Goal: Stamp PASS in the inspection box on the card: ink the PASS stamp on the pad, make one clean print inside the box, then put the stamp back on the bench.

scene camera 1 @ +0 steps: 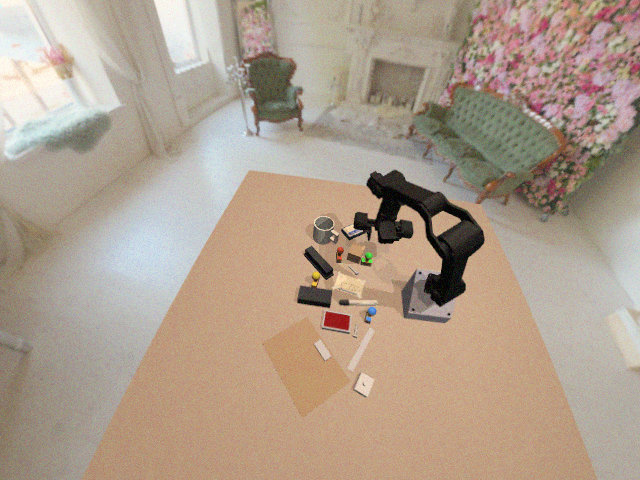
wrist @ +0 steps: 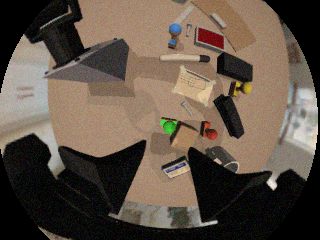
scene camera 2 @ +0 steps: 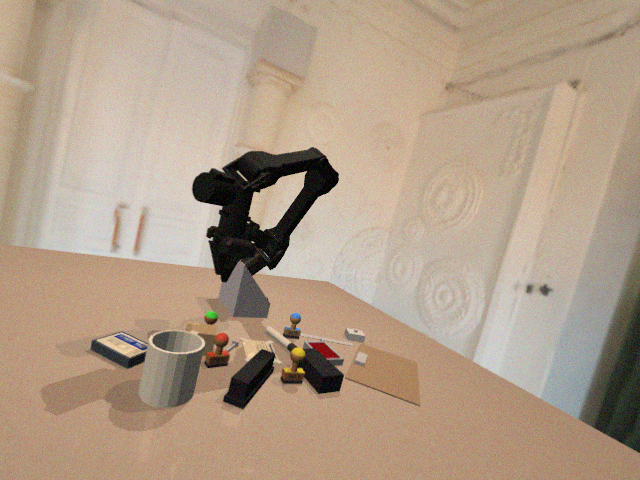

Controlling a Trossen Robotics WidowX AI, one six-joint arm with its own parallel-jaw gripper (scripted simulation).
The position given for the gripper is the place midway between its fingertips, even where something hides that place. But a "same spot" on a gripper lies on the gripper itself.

gripper: scene camera 1; wrist 167,147; scene camera 2
same spot on gripper: (scene camera 1: pixel 389 230) = (scene camera 2: pixel 257 228)
